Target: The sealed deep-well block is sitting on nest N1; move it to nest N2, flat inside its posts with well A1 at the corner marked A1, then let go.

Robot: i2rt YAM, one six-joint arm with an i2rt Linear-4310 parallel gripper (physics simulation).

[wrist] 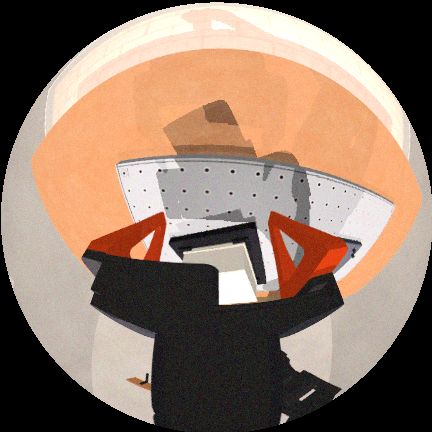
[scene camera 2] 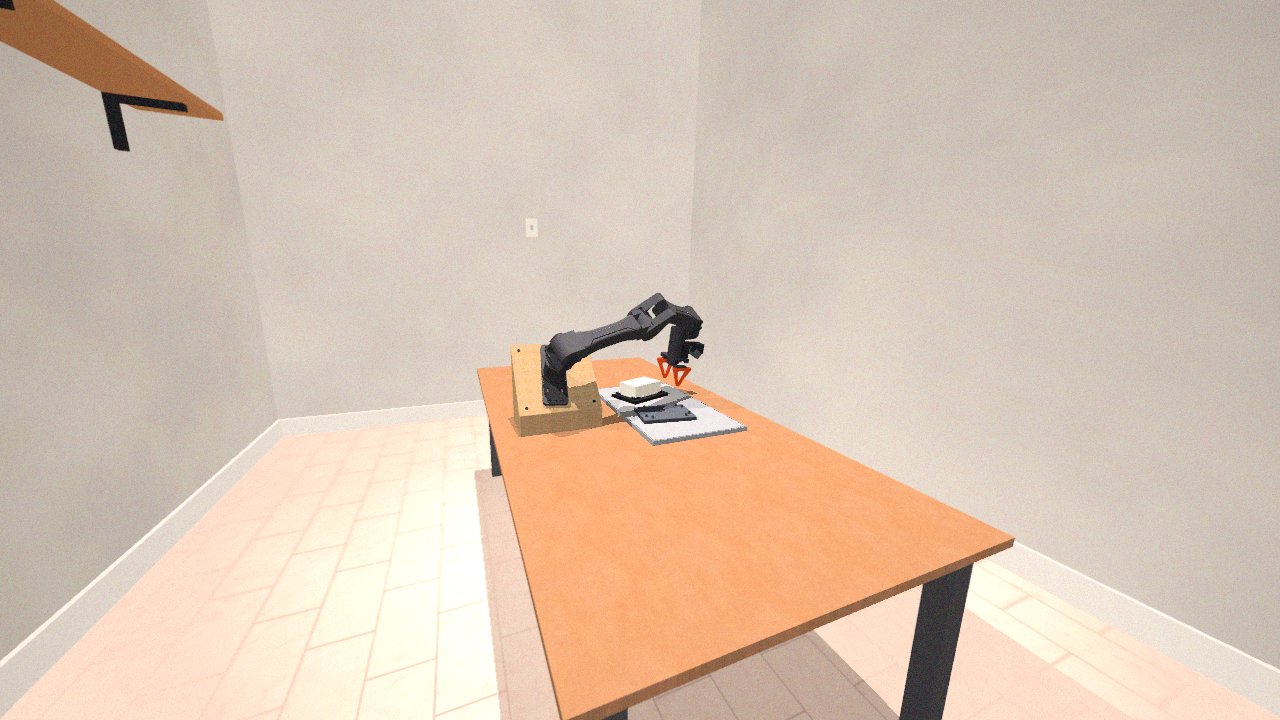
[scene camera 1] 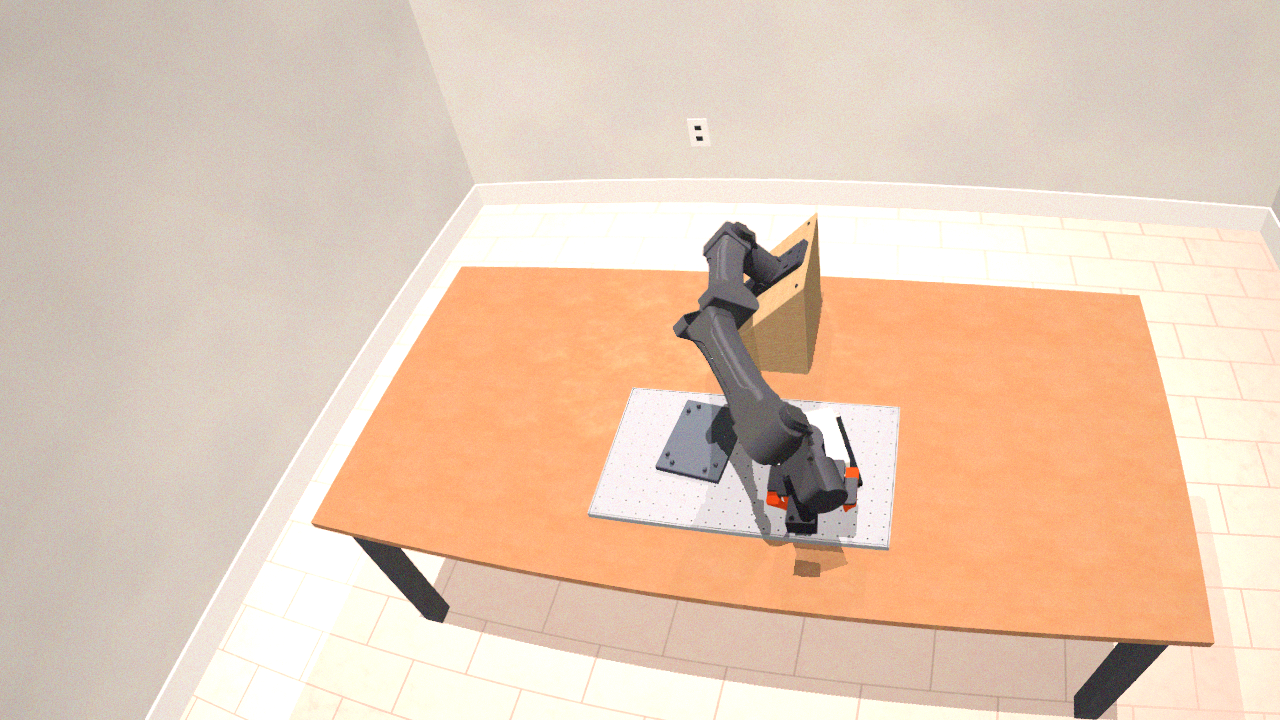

Labels:
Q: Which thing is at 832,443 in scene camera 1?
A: A white block.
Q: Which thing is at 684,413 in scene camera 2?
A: A dark nest plate.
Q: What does my gripper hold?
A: Nothing.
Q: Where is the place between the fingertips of my gripper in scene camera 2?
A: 670,381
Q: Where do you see a dark nest plate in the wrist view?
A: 246,232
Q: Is my gripper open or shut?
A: Open.

